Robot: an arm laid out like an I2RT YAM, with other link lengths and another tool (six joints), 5 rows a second.
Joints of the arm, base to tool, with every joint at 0 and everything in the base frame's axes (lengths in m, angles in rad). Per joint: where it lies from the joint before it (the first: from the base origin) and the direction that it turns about. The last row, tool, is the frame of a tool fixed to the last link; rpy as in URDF.
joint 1: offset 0 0 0.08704 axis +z
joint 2: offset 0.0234 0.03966 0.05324 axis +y
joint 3: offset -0.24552 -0.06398 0 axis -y
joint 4: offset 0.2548 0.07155 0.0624 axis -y
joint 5: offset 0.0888 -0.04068 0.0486 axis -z
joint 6: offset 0.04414 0 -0.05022 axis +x
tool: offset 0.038 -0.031 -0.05 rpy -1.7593 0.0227 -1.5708
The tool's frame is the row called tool.
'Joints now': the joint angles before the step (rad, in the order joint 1, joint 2, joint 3, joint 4, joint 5, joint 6). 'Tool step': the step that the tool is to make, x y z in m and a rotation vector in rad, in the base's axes. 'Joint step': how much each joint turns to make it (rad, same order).
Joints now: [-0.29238, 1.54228, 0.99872, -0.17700, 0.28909, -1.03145]
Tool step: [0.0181, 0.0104, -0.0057, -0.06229, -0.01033, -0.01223]
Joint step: [0.05145, 0.07347, 0.01998, 0.08067, 0.08567, -0.00240]
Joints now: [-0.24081, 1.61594, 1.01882, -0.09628, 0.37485, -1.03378]
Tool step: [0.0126, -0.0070, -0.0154, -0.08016, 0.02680, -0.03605]
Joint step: [0.00079, 0.10384, 0.01796, 0.09736, 0.08195, -0.04558]
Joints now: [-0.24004, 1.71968, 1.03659, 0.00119, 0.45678, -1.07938]
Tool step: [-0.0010, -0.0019, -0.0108, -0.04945, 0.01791, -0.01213]
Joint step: [-0.00083, 0.03157, -0.03194, 0.07534, 0.04154, -0.03797]
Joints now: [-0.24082, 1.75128, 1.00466, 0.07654, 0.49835, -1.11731]
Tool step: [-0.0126, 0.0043, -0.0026, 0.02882, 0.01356, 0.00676]
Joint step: [0.00088, -0.04948, -0.04758, -0.03014, -0.02021, 0.01752]
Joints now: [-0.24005, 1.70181, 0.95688, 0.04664, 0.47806, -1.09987]
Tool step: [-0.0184, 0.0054, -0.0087, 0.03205, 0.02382, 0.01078]
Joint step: [-0.00073, -0.06002, -0.07892, -0.01771, -0.02540, 0.01302]
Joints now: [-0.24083, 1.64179, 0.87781, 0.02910, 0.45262, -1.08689]
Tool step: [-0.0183, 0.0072, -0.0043, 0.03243, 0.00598, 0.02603]
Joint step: [0.00216, -0.08130, -0.08432, -0.01327, -0.03793, 0.00662]
